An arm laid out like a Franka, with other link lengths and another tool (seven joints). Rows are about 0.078 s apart.
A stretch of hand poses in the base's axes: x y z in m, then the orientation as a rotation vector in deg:
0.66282, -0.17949, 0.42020, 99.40, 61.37, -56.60
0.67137, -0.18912, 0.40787, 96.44, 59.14, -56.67
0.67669, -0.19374, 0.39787, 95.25, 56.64, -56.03
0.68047, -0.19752, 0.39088, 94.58, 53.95, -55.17
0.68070, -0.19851, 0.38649, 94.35, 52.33, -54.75
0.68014, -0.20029, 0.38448, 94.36, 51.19, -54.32
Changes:
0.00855, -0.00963, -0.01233, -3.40, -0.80, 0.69
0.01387, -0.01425, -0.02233, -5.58, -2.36, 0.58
0.01765, -0.01803, -0.02932, -7.45, -4.22, 0.16
0.01788, -0.01902, -0.03371, -8.45, -5.29, -0.24
0.01732, -0.02080, -0.03572, -9.01, -6.15, -0.57

